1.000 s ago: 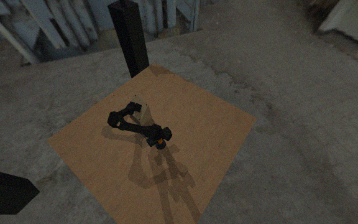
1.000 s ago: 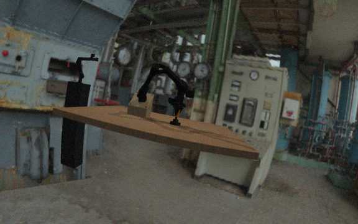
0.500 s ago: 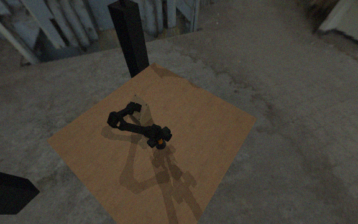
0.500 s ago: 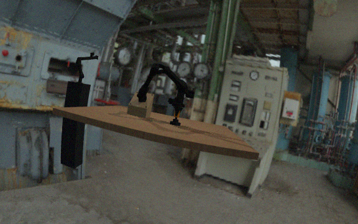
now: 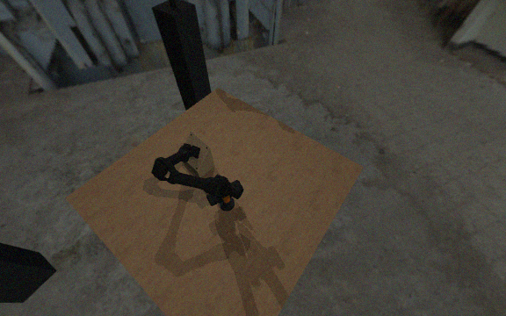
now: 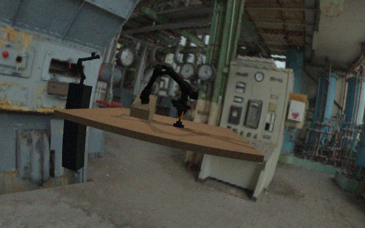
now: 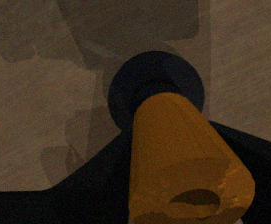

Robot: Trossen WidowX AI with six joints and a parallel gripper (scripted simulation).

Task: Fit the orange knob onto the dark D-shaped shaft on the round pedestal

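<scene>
Right now the orange knob is 2 cm above my gripper tip. From my gripper tip the other things lie so: dark round pedestal 4 cm below.
</scene>
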